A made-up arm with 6 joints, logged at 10 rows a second.
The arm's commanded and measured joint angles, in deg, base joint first. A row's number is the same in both.
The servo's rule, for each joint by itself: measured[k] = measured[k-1] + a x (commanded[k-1-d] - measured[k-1]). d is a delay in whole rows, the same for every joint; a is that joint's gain. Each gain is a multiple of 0.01, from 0.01 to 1. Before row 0 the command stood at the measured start. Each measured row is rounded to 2 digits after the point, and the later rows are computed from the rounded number. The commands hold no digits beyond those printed.
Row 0, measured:
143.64 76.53 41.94 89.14 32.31 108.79
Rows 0 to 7, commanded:
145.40 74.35 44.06 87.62 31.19 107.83
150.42 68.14 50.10 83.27 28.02 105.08
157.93 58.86 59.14 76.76 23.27 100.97
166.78 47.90 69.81 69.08 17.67 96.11
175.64 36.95 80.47 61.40 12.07 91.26
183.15 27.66 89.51 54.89 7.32 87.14
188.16 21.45 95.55 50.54 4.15 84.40
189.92 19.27 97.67 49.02 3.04 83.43
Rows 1 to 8, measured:
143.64 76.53 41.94 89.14 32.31 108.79
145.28 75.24 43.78 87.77 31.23 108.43
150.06 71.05 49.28 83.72 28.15 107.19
157.38 63.86 57.86 77.46 23.47 104.89
166.12 54.44 68.26 69.92 17.90 101.64
174.97 44.12 78.88 62.25 12.30 97.80
182.58 34.41 88.13 55.63 7.52 93.86
187.77 26.76 94.59 51.05 4.28 90.36
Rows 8 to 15, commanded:
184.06 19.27 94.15 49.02 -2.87 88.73
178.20 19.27 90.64 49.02 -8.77 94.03
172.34 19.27 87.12 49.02 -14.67 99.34
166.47 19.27 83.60 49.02 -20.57 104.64
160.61 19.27 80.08 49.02 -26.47 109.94
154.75 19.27 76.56 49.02 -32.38 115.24
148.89 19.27 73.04 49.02 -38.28 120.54
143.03 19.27 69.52 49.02 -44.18 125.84
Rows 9 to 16, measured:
189.77 22.34 97.27 49.22 3.09 87.80
184.46 20.53 94.56 49.04 -2.63 88.14
178.64 19.79 91.15 49.02 -8.52 90.32
172.78 19.48 87.64 49.02 -14.42 93.66
166.91 19.36 84.13 49.02 -20.32 97.72
161.05 19.31 80.61 49.02 -26.22 102.24
155.19 19.29 77.09 49.02 -32.13 107.05
149.33 19.28 73.57 49.02 -38.03 112.04

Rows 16 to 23, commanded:
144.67 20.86 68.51 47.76 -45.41 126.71
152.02 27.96 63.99 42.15 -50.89 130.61
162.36 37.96 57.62 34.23 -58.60 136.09
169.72 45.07 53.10 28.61 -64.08 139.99
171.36 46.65 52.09 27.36 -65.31 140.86
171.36 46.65 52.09 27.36 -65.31 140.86
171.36 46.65 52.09 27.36 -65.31 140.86
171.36 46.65 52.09 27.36 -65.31 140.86
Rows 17 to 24, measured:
143.47 19.27 70.05 49.02 -43.93 117.15
144.59 20.21 68.71 47.89 -45.35 120.69
151.50 24.78 64.60 42.72 -50.67 124.36
161.60 32.56 58.53 35.08 -58.28 128.70
169.15 39.94 53.81 29.26 -63.85 132.88
171.21 43.90 52.31 27.55 -65.25 135.83
171.35 45.52 52.12 27.38 -65.31 137.69
171.36 46.19 52.09 27.36 -65.31 138.86

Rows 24 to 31, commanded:
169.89 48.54 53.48 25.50 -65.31 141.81
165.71 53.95 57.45 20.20 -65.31 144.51
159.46 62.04 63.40 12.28 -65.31 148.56
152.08 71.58 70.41 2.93 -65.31 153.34
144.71 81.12 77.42 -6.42 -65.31 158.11
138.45 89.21 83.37 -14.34 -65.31 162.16
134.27 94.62 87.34 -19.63 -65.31 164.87
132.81 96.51 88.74 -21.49 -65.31 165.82
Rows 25 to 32, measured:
171.36 46.46 52.09 27.36 -65.31 139.60
169.99 47.69 53.30 25.69 -65.31 140.42
166.01 51.38 56.91 20.75 -65.31 141.93
159.92 57.67 62.56 13.13 -65.31 144.38
152.63 65.88 69.39 3.95 -65.31 147.70
145.26 74.87 76.38 -5.38 -65.31 151.55
138.93 83.33 82.46 -13.44 -65.31 155.48
134.60 89.99 86.71 -19.01 -65.31 158.95

